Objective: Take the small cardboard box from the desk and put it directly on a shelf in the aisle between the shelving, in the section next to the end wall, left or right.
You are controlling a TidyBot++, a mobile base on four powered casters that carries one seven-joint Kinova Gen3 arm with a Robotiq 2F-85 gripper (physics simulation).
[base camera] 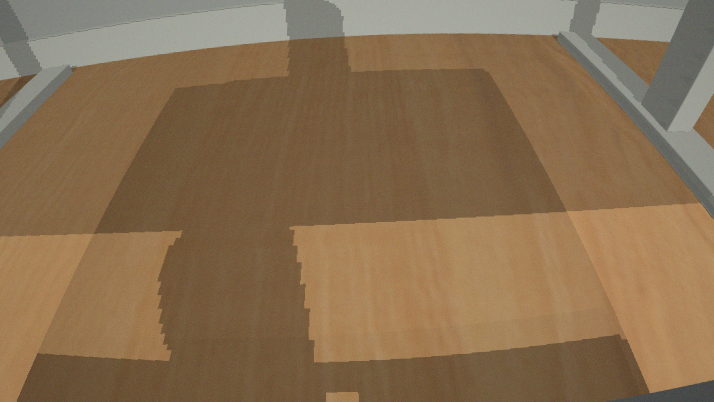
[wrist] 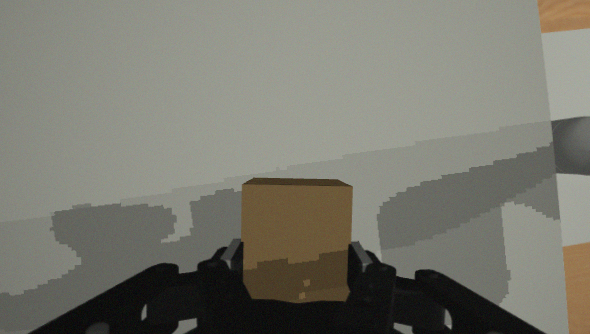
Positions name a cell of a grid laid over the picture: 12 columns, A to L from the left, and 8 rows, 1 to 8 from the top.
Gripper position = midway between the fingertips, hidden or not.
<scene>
In view: my gripper (wrist: G7), a small cardboard box (wrist: G6) and a white desk (base camera: L3).
The white desk is seen too in the wrist view (wrist: C4). The base camera view misses the small cardboard box: it is out of frame.
</scene>
